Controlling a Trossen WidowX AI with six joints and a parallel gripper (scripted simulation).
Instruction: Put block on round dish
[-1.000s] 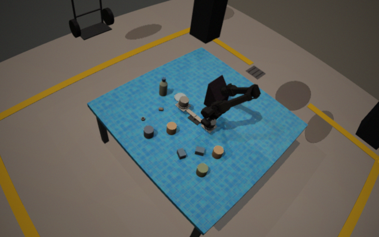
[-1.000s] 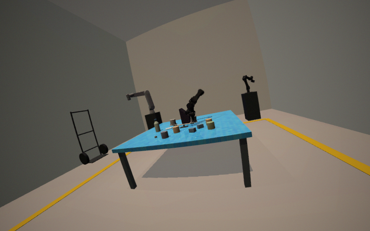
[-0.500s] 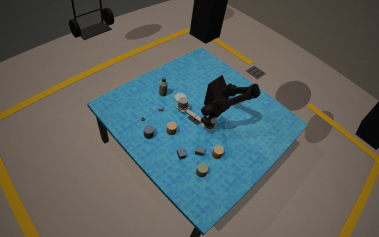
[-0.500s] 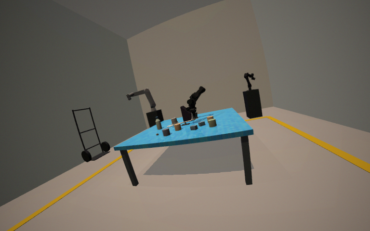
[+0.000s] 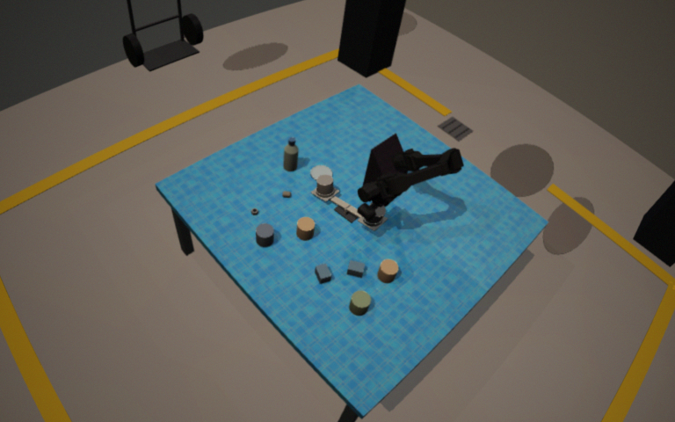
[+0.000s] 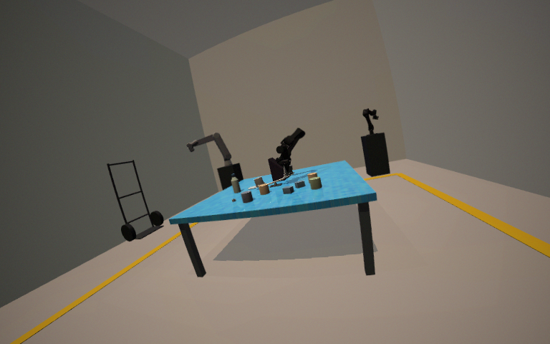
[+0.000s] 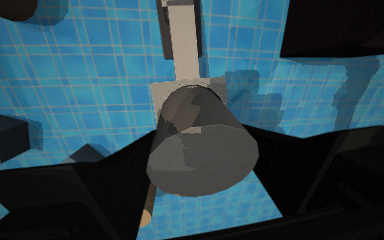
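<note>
Now: gripper tip 2 cm above the small pale green block. Also, from my gripper tip: olive cylinder (28 cm ahead, 22 cm to the left, 7 cm below); then small balance (13 cm to the right, 8 cm below, 1 cm ahead); then grey cup (2 cm to the left, 1 cm above).
</note>
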